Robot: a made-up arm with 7 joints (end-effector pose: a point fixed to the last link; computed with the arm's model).
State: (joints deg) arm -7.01 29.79 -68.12 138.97 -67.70 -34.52 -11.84
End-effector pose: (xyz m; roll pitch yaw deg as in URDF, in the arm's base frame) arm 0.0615 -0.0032 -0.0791 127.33 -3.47 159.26
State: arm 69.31 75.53 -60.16 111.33 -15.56 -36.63 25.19
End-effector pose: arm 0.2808 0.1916 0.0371 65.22 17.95 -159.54
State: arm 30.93 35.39 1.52 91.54 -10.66 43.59 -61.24
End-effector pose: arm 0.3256 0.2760 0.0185 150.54 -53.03 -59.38
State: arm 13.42 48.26 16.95 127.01 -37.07 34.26 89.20
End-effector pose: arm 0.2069 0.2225 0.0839 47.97 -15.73 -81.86
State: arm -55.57 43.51 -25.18 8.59 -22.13 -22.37 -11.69
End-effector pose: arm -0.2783 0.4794 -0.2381 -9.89 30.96 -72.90
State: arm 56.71 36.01 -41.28 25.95 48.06 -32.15 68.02
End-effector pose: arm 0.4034 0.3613 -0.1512 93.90 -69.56 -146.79
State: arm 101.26 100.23 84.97 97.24 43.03 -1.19 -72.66
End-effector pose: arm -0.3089 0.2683 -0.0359 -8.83 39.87 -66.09
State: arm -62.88 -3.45 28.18 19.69 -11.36 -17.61 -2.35
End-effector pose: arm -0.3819 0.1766 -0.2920 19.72 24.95 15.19
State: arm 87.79 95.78 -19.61 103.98 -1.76 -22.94 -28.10
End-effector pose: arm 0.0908 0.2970 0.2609 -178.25 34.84 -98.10
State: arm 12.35 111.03 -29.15 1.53 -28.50 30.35 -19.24
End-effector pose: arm -0.0301 0.6157 0.1690 152.82 23.54 51.40
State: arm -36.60 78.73 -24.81 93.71 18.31 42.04 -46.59
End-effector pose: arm 0.1184 0.3122 -0.2796 69.82 18.49 -51.50
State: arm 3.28 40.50 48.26 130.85 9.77 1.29 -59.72
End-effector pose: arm 0.1397 0.2895 0.1065 -141.52 -18.39 -126.41
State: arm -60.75 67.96 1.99 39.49 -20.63 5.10 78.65
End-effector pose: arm -0.0433 0.5526 -0.2347 -55.98 47.54 -64.12
